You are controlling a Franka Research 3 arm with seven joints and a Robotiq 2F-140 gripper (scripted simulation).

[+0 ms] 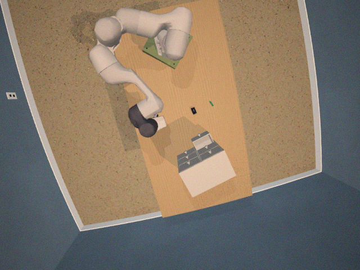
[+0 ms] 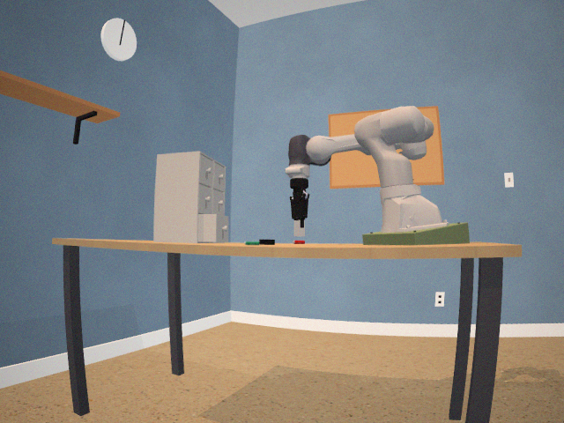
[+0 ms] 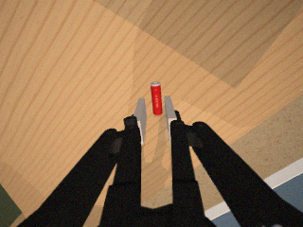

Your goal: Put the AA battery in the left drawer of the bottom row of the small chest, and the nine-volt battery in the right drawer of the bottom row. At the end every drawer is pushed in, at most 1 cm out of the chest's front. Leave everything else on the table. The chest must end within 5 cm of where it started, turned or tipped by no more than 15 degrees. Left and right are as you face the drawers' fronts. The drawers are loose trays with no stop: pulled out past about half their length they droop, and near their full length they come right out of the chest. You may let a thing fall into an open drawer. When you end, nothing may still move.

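The red AA battery lies 60 mm below my hand. The rest, counted from my hand: green AA battery 420 mm to the left, 70 mm ahead, 60 mm below; black nine-volt battery 280 mm to the left, 70 mm ahead, 60 mm below.
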